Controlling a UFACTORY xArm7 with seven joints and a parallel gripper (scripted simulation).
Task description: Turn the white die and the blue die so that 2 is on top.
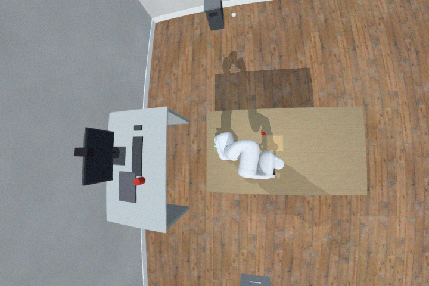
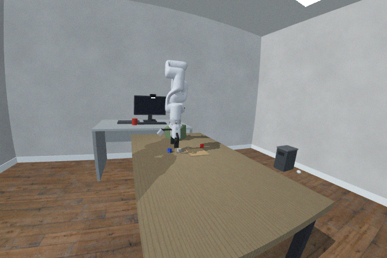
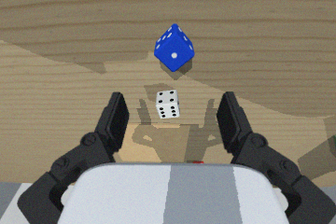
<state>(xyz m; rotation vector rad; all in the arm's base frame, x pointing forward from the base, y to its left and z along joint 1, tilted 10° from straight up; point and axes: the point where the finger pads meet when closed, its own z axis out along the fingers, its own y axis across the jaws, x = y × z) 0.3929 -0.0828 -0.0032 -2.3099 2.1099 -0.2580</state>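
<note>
My hand is 40 mm above the white die and 30 mm to the right of it. Round my hand: red die 240 mm to the left, 80 mm behind, 40 mm below; then tan mat 160 mm to the left, 50 mm below, 30 mm ahead; then blue die 40 mm to the right, 40 mm below.
</note>
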